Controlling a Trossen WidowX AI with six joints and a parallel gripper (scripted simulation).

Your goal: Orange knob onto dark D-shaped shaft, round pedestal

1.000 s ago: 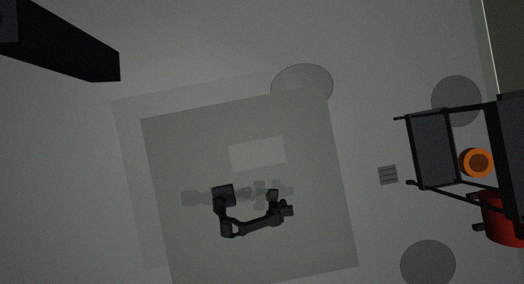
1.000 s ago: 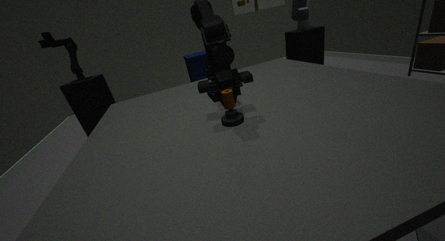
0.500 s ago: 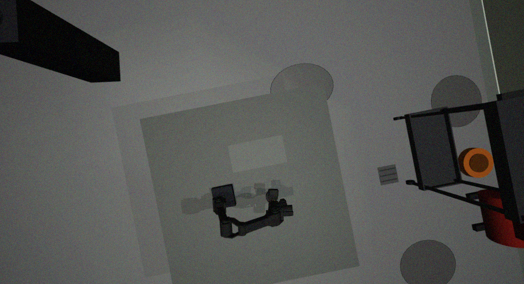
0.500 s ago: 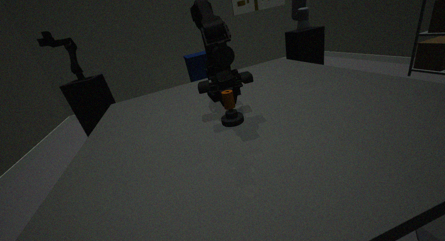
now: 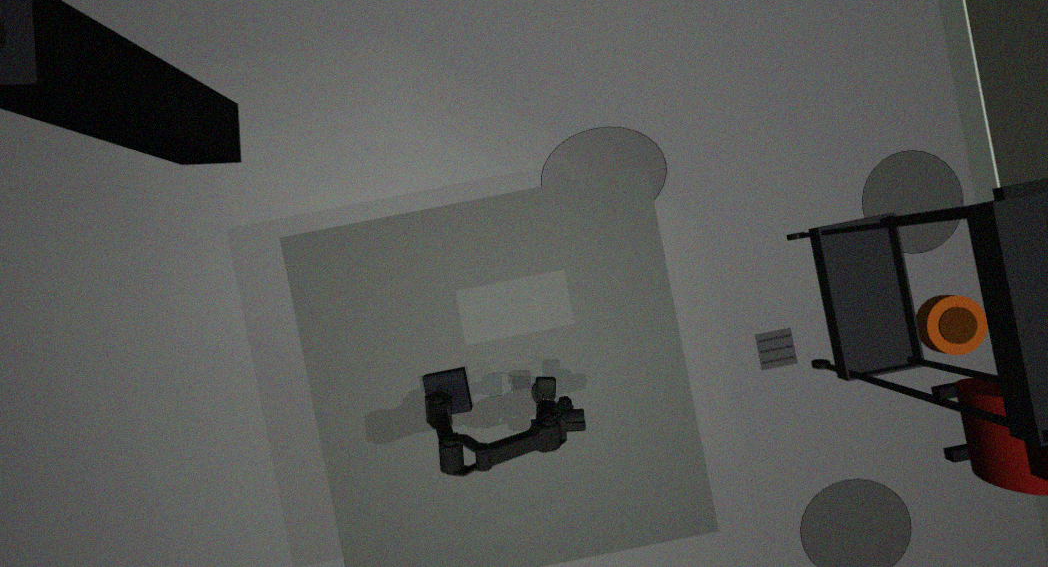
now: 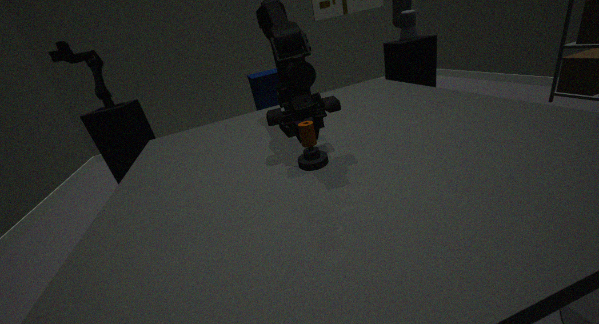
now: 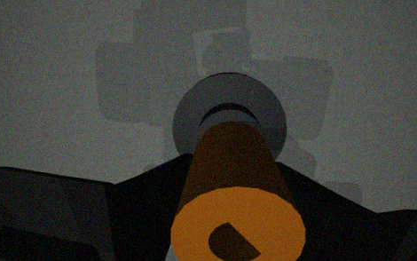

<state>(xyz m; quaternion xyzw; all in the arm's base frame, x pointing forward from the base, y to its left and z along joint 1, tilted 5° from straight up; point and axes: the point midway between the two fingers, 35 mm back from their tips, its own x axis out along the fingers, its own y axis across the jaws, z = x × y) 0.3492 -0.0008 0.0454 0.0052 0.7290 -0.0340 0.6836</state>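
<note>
Right now my gripper tip is 2 cm below the orange knob. From my gripper tip the other things lie so: dark round pedestal 4 cm below.
</note>
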